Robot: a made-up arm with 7 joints. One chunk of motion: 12 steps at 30 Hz.
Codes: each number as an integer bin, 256 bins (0 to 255) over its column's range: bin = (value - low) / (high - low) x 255, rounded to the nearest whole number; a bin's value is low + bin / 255 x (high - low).
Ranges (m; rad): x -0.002..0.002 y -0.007..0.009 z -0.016..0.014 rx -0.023..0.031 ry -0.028..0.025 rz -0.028..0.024
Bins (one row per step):
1: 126 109 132 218 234 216
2: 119 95 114 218 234 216
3: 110 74 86 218 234 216
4: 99 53 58 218 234 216
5: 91 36 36 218 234 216
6: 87 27 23 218 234 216
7: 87 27 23 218 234 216
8: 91 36 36 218 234 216
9: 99 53 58 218 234 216
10: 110 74 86 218 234 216
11: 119 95 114 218 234 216
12: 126 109 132 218 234 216
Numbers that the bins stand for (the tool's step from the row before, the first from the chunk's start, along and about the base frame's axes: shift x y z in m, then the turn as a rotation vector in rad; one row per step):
1: -0.00002 -0.00016 -0.00047 0.02316 0.02064 0.01605
2: -0.00013 -0.00104 -0.00259 0.02316 0.02064 0.01605
3: -0.00027 -0.00236 -0.00588 0.02316 0.02064 0.01605
4: -0.00045 -0.00367 -0.00918 0.02316 0.02064 0.01605
5: -0.00057 -0.00474 -0.01176 0.02316 0.02064 0.01605
6: -0.00064 -0.00531 -0.01329 0.02316 0.02064 0.01605
7: -0.00064 -0.00531 -0.01329 0.02316 0.02064 0.01605
8: -0.00057 -0.00474 -0.01176 0.02316 0.02064 0.01605
9: -0.00045 -0.00367 -0.00918 0.02316 0.02064 0.01605
10: -0.00027 -0.00236 -0.00588 0.02316 0.02064 0.01605
11: -0.00013 -0.00104 -0.00259 0.02316 0.02064 0.01605
12: -0.00002 -0.00016 -0.00047 0.02316 0.02064 0.01605

